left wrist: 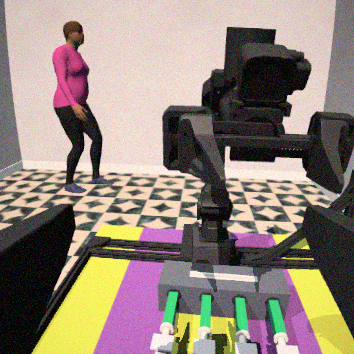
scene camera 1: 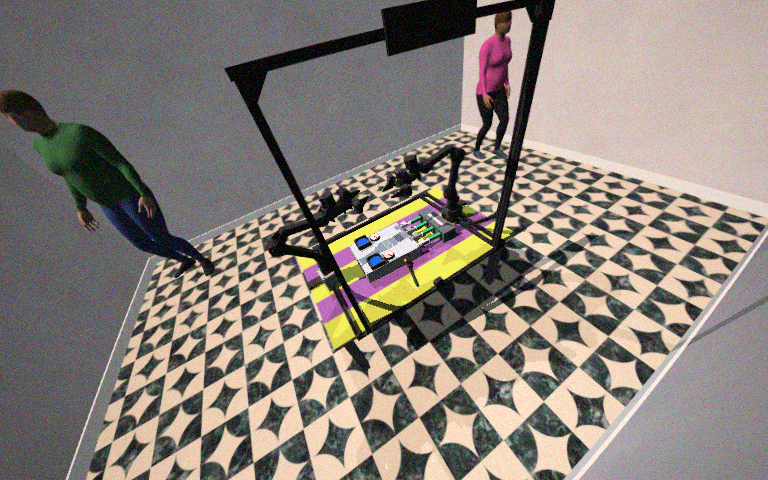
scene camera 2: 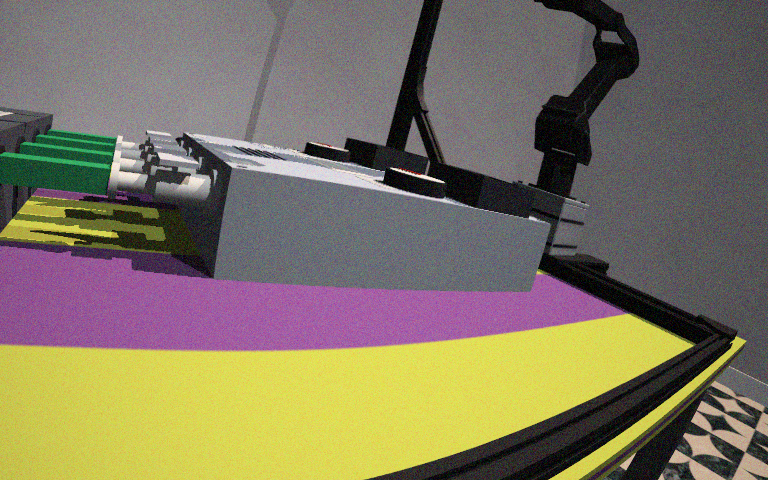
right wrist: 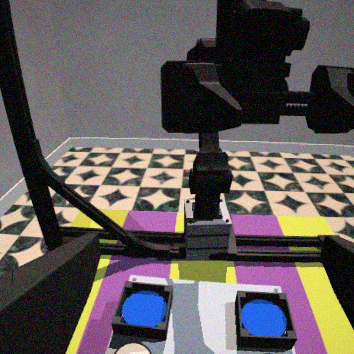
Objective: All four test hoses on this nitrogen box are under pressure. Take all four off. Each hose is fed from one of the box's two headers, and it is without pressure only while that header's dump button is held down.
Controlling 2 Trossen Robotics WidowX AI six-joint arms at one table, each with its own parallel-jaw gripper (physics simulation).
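Frame: origin at the left arm's base, x ahead, y left, z up, level; millimetres.
Where they show: left gripper, fingertip midpoint: (left wrist: 190,216) (scene camera 1: 364,193) (right wrist: 304,118); right gripper, fingertip midpoint: (left wrist: 282,186) (scene camera 1: 386,194) (right wrist: 212,246); left arm's base at its link origin: (scene camera 1: 327,269) (scene camera 2: 552,193) (right wrist: 206,210); right arm's base at its link origin: (left wrist: 210,235) (scene camera 1: 451,206).
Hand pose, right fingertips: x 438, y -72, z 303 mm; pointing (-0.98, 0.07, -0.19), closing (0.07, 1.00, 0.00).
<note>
Each offset is from my right fingertips to the top centre of the thing. "pt": to the spot under its first point.
The pale grey nitrogen box (scene camera 1: 396,244) (scene camera 2: 368,232) (right wrist: 215,305) sits on the striped table. Two blue dump buttons in black housings, one (scene camera 1: 362,242) (right wrist: 144,309) and the other (scene camera 1: 376,260) (right wrist: 263,318), are on its top, each near a round gauge. Green test hoses (scene camera 1: 431,236) (scene camera 2: 62,169) (left wrist: 205,310) run from a grey block to white fittings {pt dy +104, dx +133, dz -353 mm} (scene camera 2: 184,183) at the box's end. My left gripper (scene camera 1: 362,200) is open, empty, raised above the box. My right gripper (scene camera 1: 393,188) is open, empty, raised too, over the table. Neither touches a hose or button.
The grey block (scene camera 2: 25,121) (left wrist: 272,287) stands at the hoses' far end. A black frame (scene camera 1: 286,164) rises around the table. A thin dark rod {pt dy -214, dx -61, dz -401 mm} (scene camera 1: 413,271) is beside the box. One person in green (scene camera 1: 84,161) and one in pink (scene camera 1: 494,65) (left wrist: 72,75) stand beyond the table.
</note>
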